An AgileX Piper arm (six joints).
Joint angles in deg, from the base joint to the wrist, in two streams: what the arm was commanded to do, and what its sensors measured. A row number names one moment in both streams.
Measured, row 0: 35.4 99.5 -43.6 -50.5 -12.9 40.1
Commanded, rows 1 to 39: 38.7 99.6 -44.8 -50.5 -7.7 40.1; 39.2 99.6 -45.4 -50.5 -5.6 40.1; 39.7 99.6 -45.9 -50.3 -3.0 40.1; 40.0 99.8 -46.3 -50.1 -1.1 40.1; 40.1 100.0 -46.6 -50.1 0.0 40.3; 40.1 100.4 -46.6 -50.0 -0.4 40.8; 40.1 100.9 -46.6 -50.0 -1.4 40.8; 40.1 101.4 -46.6 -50.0 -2.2 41.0; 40.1 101.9 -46.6 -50.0 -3.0 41.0; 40.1 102.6 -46.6 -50.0 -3.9 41.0; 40.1 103.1 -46.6 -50.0 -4.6 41.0; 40.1 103.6 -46.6 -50.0 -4.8 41.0; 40.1 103.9 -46.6 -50.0 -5.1 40.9; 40.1 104.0 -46.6 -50.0 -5.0 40.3; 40.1 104.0 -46.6 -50.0 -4.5 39.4; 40.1 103.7 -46.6 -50.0 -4.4 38.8; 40.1 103.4 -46.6 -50.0 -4.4 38.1; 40.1 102.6 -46.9 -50.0 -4.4 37.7; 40.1 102.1 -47.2 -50.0 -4.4 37.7; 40.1 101.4 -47.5 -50.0 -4.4 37.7; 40.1 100.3 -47.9 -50.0 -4.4 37.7; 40.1 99.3 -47.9 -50.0 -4.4 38.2; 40.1 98.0 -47.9 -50.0 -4.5 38.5; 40.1 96.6 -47.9 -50.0 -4.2 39.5; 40.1 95.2 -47.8 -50.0 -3.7 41.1; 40.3 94.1 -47.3 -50.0 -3.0 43.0; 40.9 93.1 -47.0 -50.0 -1.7 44.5; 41.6 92.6 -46.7 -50.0 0.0 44.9; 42.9 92.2 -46.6 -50.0 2.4 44.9; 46.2 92.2 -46.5 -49.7 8.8 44.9; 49.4 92.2 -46.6 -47.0 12.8 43.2; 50.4 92.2 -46.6 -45.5 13.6 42.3; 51.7 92.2 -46.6 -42.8 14.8 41.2; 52.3 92.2 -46.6 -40.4 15.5 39.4; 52.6 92.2 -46.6 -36.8 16.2 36.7; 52.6 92.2 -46.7 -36.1 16.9 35.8; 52.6 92.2 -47.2 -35.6 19.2 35.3; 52.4 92.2 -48.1 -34.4 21.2 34.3; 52.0 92.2 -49.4 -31.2 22.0 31.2
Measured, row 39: 52.5 92.4 -46.9 -36.8 17.7 36.6
